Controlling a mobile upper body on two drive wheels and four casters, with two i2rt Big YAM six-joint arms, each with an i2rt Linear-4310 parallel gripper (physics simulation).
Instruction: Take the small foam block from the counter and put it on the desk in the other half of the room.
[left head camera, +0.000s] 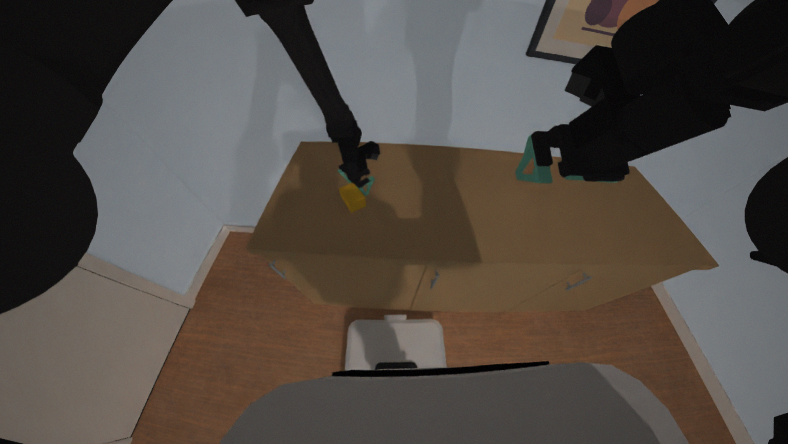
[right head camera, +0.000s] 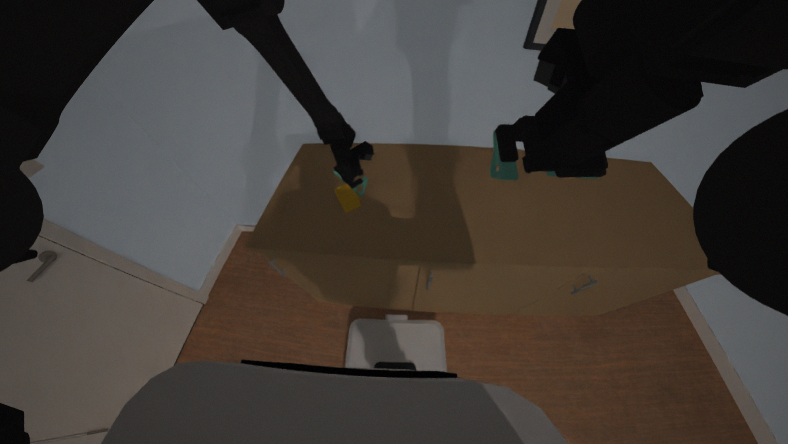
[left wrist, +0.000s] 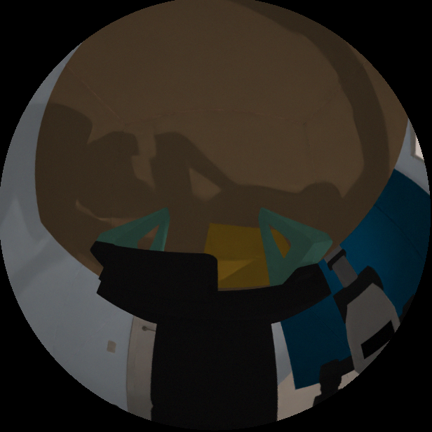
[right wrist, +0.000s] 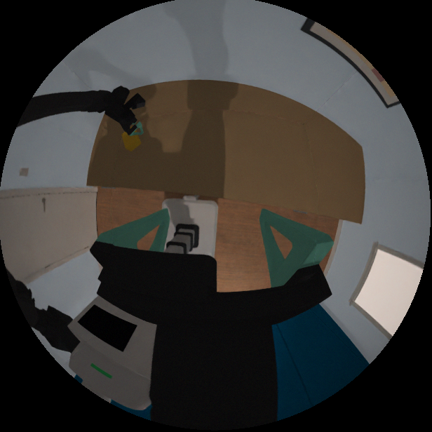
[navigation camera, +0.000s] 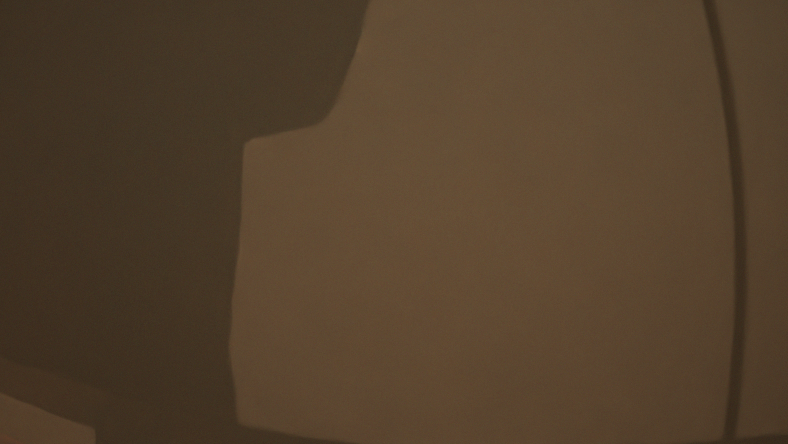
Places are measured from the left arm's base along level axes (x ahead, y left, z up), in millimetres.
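Pixels of known places: left gripper, fingertip midpoint: (left head camera: 359, 188) (right head camera: 355, 189); right gripper, fingertip midpoint: (left head camera: 541, 175) (right head camera: 519, 172).
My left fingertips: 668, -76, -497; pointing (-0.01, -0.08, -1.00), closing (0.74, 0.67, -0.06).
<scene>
Behind a point stands the place of what it marks, as x, y, z.
The small yellow foam block (left head camera: 352, 199) @[575, -66, -455] (right head camera: 347, 198) @[582, -69, -455] (left wrist: 235, 240) (right wrist: 131, 142) sits on the brown counter (left head camera: 579, 220) @[521, -931, -500] (right head camera: 579, 220) @[521, -908, -500] (left wrist: 210, 65) (right wrist: 280, 145), toward the left in the head views. My left gripper (left head camera: 356, 183) @[668, -76, -497] (right head camera: 351, 182) @[668, -76, -497] (left wrist: 213, 212) is open, with green fingers close beside the block on its wall side. In the left wrist view the right-hand finger overlaps the block, and the black gripper body hides its lower left part. My right gripper (left head camera: 556, 175) @[347, -446, -135] (right head camera: 532, 173) @[347, -446, -135] (right wrist: 214, 213) is open and empty, farther right. I cannot identify the desk in these views.
The counter front with handles faces my pale base (left head camera: 358, 341) @[205, -28, -1150] (right head camera: 358, 341) @[199, -27, -1150], on the wood floor (left head camera: 264, 341) @[203, 629, -1410]. A wall stands behind the counter. A pale door (right head camera: 99, 325) @[100, 1297, -844] (right wrist: 45, 225) is at the left. A blue surface (left wrist: 385, 240) (right wrist: 320, 355) shows in the wrist views.
</scene>
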